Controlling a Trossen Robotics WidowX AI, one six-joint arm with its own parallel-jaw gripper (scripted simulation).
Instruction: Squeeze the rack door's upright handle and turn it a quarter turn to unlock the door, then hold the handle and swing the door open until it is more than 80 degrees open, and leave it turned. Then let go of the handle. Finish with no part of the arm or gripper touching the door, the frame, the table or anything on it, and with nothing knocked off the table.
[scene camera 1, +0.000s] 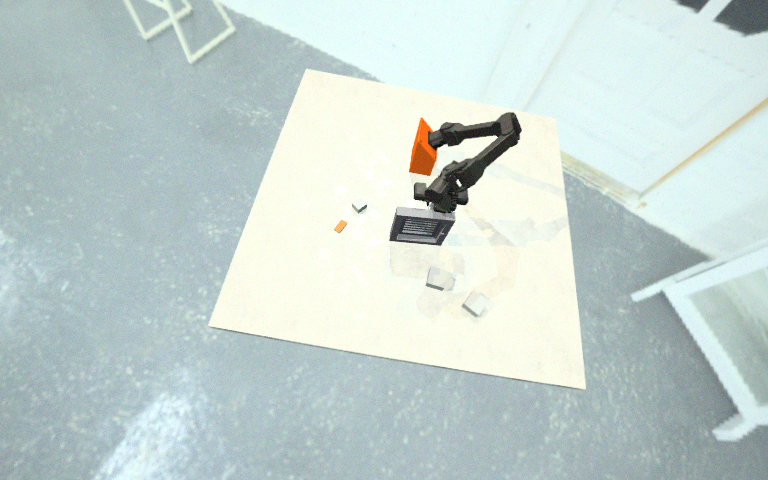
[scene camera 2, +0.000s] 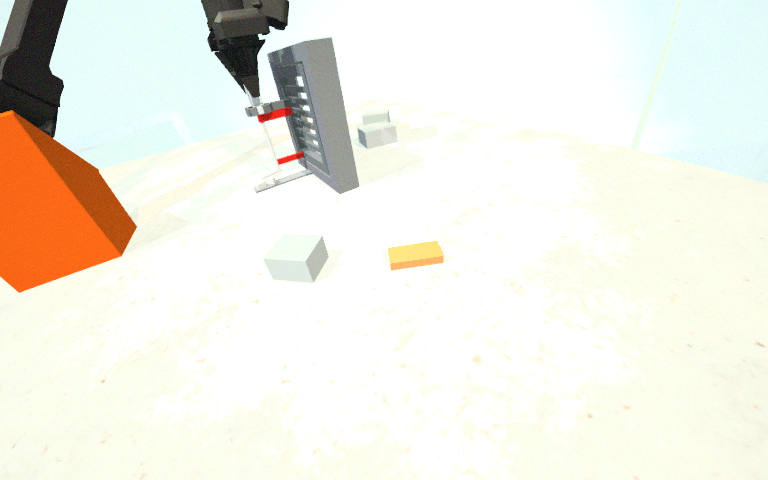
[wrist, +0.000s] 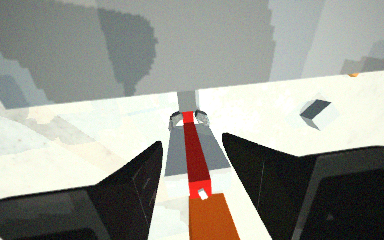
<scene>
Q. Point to my gripper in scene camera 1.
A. At 435, 206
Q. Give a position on a grey rack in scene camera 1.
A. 447, 220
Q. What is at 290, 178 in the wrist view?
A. My gripper.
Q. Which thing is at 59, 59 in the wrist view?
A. A grey rack.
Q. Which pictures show my gripper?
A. Scene camera 1, scene camera 2 and the wrist view: all of them.
</scene>
